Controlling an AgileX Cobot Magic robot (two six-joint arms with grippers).
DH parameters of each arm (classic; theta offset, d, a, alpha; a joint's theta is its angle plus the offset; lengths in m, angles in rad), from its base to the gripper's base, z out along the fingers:
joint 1: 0 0.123 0 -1.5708
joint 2: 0.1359 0 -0.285 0
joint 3: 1.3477 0 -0.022 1.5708
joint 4: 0 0.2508 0 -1.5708
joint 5: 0 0 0.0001 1.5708
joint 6: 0 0.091 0 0
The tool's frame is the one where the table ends.
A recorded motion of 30 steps. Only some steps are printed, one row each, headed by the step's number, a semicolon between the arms.
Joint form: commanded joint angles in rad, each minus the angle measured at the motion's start. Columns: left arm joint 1, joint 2, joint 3, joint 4, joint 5, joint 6; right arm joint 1, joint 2, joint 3, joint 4, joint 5, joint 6.
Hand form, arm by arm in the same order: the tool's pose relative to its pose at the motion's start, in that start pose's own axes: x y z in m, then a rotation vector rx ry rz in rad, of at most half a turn. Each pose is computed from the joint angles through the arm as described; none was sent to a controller.
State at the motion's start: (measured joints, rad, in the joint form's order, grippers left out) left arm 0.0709 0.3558 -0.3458 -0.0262 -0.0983 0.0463; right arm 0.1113 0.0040 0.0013 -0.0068 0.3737 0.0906
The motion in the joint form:
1: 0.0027 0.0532 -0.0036 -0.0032 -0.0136 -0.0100; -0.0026 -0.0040 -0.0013 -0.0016 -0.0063 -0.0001
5: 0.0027 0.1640 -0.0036 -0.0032 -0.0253 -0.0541; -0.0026 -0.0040 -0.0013 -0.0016 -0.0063 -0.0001
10: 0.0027 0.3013 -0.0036 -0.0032 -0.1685 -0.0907; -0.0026 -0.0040 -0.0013 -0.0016 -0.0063 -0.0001
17: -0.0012 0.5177 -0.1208 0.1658 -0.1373 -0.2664; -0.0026 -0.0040 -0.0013 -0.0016 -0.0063 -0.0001
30: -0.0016 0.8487 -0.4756 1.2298 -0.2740 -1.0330; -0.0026 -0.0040 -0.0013 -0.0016 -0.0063 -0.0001
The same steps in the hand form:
1: 0.0041 0.0002 0.0092 -0.0029 0.0361 -0.0126; -0.0011 -0.0001 -0.0004 0.0021 -0.0118 -0.0008
5: 0.0182 0.0000 0.0273 -0.0049 0.1351 -0.0564; -0.0011 -0.0001 -0.0004 0.0021 -0.0118 -0.0008
10: 0.0270 0.0002 0.0498 -0.0113 0.1291 -0.0919; -0.0011 -0.0001 -0.0004 0.0021 -0.0118 -0.0008
17: 0.0329 -0.0043 0.0928 0.0277 0.2629 -0.1079; -0.0011 -0.0001 -0.0004 0.0021 -0.0118 -0.0008
30: 0.0105 -0.0321 0.1797 0.3804 0.2902 0.1119; -0.0011 -0.0001 -0.0004 0.0021 -0.0118 -0.0008

